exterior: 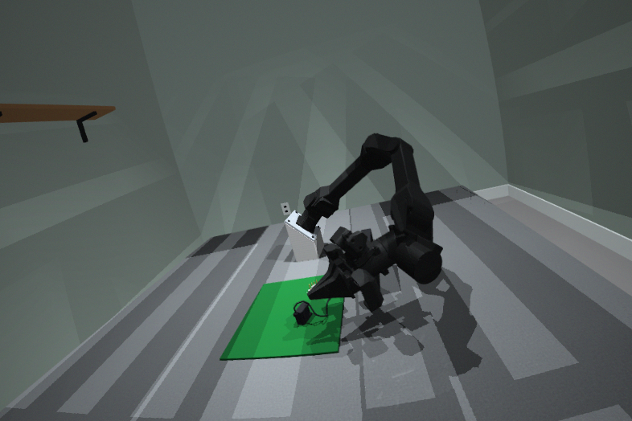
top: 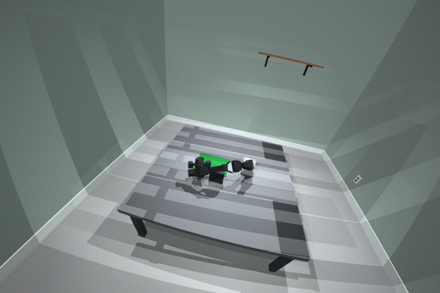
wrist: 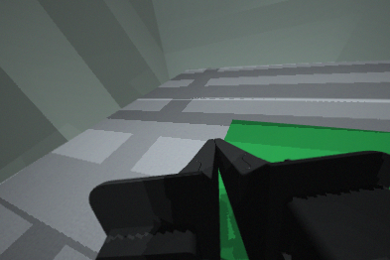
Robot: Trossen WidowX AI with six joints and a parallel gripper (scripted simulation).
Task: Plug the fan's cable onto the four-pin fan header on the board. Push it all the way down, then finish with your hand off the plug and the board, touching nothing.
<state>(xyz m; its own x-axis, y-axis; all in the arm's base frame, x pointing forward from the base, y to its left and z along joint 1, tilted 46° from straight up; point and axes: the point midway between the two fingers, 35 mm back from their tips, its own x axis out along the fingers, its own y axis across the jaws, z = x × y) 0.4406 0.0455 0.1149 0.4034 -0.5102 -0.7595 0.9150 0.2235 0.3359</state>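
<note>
The black plug lies 90 mm below my gripper tip, 80 mm behind it and 50 mm to the right of it. Also, from my gripper tip: black fan: 190 mm behind, 100 mm to the left, 50 mm below; green board: 120 mm below, 120 mm behind, 90 mm to the right.
</note>
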